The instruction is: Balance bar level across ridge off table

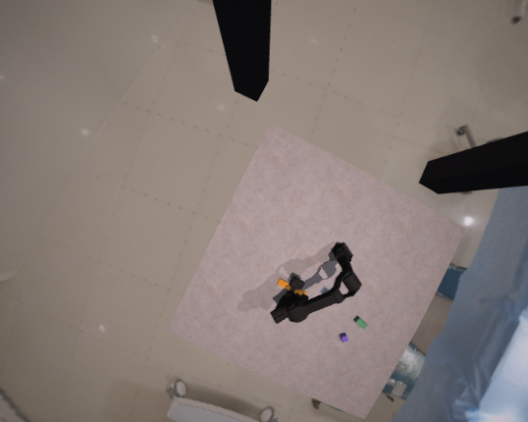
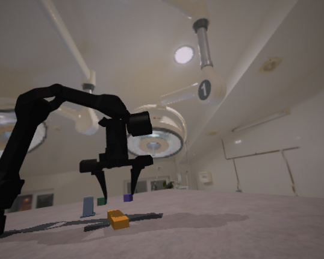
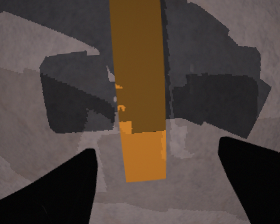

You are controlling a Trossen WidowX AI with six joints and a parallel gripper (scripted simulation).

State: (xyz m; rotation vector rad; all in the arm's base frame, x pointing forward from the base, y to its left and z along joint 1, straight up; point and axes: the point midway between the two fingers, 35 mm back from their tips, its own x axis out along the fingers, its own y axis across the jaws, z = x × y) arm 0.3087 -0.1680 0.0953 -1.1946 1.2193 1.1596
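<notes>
My gripper tip is 3 cm to the right of the orange bar and 5 cm above it. Also, from my gripper tip: purple cube (12 cm ahead, 42 cm to the left, 4 cm below); green block (47 cm to the left, 4 cm below).
</notes>
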